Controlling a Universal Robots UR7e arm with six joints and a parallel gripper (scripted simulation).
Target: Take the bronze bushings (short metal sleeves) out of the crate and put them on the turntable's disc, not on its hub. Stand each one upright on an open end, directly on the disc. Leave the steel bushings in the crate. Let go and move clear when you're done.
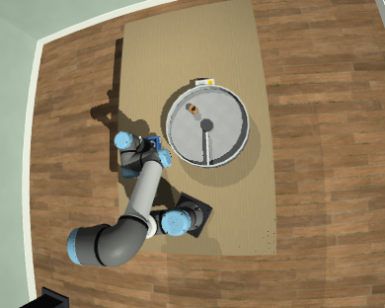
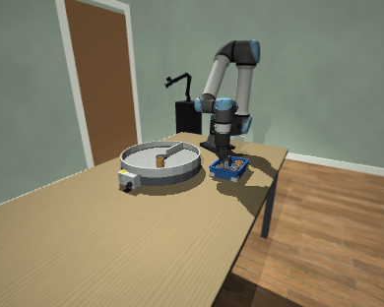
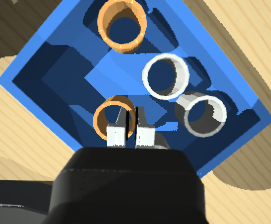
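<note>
The blue crate lies 10 mm behind my hand, 20 mm to the left of it and 20 mm below it. From my hand the other things lie so: turntable 150 mm ahead, 310 mm to the right, 10 mm above.
</note>
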